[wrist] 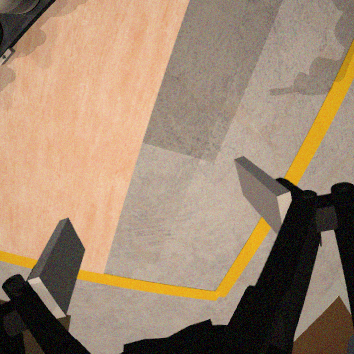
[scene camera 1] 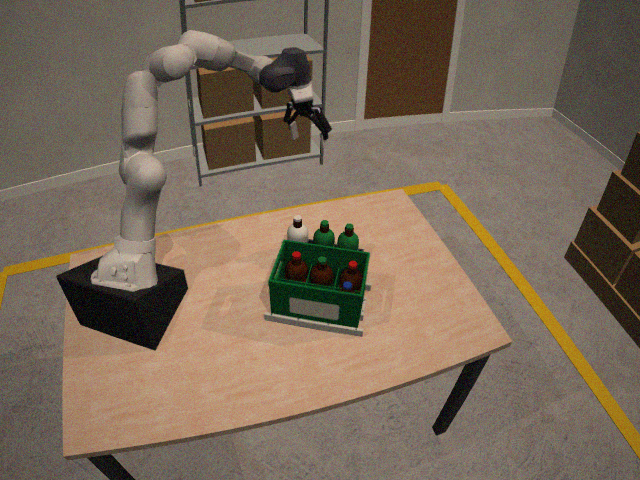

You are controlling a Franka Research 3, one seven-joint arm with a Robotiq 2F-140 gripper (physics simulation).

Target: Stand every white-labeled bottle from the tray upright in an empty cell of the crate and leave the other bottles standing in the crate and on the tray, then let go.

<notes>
I see my gripper (scene camera 1: 310, 142) and a pale grey strip (scene camera 1: 282, 319).
My gripper is seen too in the wrist view (wrist: 155, 206).
</notes>
